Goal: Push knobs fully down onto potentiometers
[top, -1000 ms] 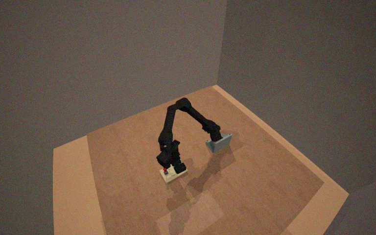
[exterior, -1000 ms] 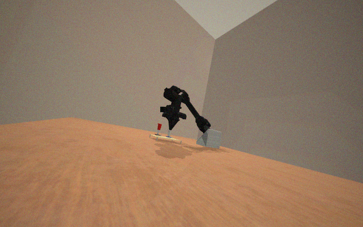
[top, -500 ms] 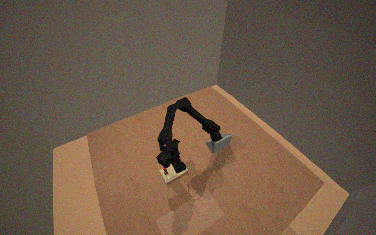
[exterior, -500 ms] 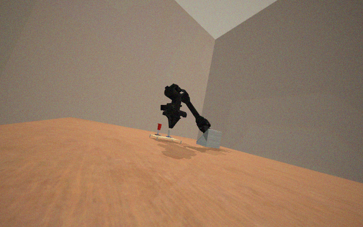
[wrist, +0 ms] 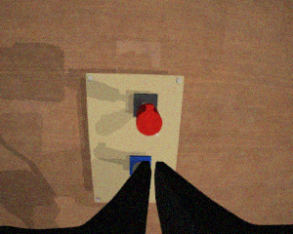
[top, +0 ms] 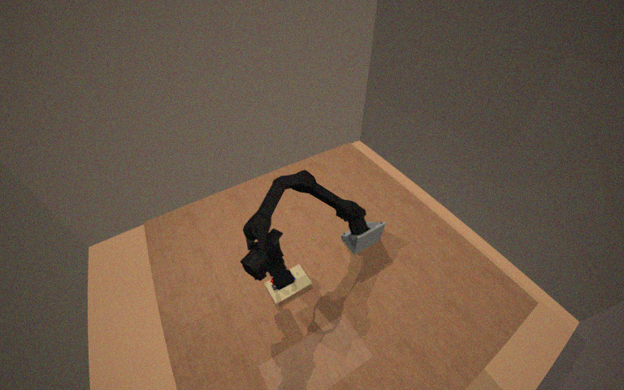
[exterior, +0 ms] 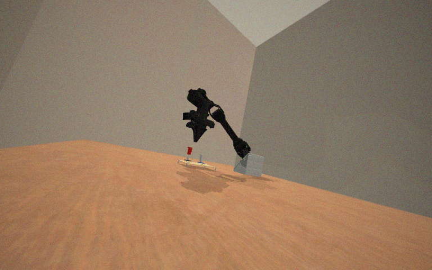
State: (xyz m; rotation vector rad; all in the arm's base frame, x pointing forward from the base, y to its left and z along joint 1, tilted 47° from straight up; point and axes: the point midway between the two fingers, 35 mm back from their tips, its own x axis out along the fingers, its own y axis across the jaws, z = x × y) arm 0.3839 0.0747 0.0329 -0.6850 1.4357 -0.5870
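Right now my gripper tip is 2 cm short of the red knob and 4 cm above it. From my gripper tip the other things lie so: grey knob (5 cm behind, 6 cm below).
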